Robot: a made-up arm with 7 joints. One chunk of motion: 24 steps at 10 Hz.
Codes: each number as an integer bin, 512 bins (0 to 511) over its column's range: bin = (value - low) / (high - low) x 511, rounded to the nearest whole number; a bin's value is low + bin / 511 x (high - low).
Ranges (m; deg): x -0.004..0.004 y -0.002..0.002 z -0.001..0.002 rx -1.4..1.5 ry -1.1..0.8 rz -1..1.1
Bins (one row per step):
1: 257 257 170 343 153 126
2: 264 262 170 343 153 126
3: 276 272 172 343 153 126
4: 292 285 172 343 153 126
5: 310 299 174 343 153 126
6: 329 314 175 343 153 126
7: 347 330 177 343 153 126
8: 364 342 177 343 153 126
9: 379 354 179 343 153 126
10: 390 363 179 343 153 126
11: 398 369 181 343 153 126
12: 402 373 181 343 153 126
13: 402 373 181 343 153 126
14: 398 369 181 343 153 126
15: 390 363 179 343 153 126
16: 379 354 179 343 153 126
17: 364 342 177 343 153 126
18: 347 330 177 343 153 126
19: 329 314 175 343 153 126
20: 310 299 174 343 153 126
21: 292 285 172 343 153 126
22: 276 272 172 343 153 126
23: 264 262 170 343 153 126
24: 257 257 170 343 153 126
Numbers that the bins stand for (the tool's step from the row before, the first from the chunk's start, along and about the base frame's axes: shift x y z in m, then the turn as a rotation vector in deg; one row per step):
1: 0.00002 0.00001 0.00000 0.547 -0.531 -0.482
2: 0.00013 0.00005 0.00000 0.547 -0.531 -0.482
3: 0.00032 0.00013 0.00001 0.547 -0.531 -0.482
4: 0.00057 0.00023 0.00001 0.547 -0.531 -0.482
5: 0.00085 0.00034 0.00002 0.547 -0.531 -0.482
6: 0.00115 0.00046 0.00003 0.547 -0.531 -0.482
7: 0.00143 0.00058 0.00004 0.547 -0.531 -0.482
8: 0.00170 0.00068 0.00004 0.547 -0.531 -0.482
9: 0.00193 0.00077 0.00005 0.547 -0.531 -0.482
10: 0.00211 0.00084 0.00005 0.547 -0.531 -0.482
11: 0.00223 0.00089 0.00006 0.547 -0.531 -0.482
12: 0.00229 0.00092 0.00006 0.547 -0.531 -0.482
13: 0.00229 0.00092 0.00006 0.547 -0.531 -0.482
14: 0.00223 0.00089 0.00006 0.547 -0.531 -0.482
15: 0.00211 0.00084 0.00005 0.547 -0.531 -0.482
16: 0.00193 0.00077 0.00005 0.547 -0.531 -0.482
17: 0.00170 0.00068 0.00004 0.547 -0.531 -0.482
18: 0.00143 0.00058 0.00004 0.547 -0.531 -0.482
19: 0.00115 0.00046 0.00003 0.547 -0.531 -0.482
20: 0.00085 0.00034 0.00002 0.547 -0.531 -0.482
21: 0.00057 0.00023 0.00001 0.547 -0.531 -0.482
22: 0.00032 0.00013 0.00001 0.547 -0.531 -0.482
23: 0.00013 0.00005 0.00000 0.547 -0.531 -0.482
24: 0.00002 0.00001 0.00000 0.547 -0.531 -0.482

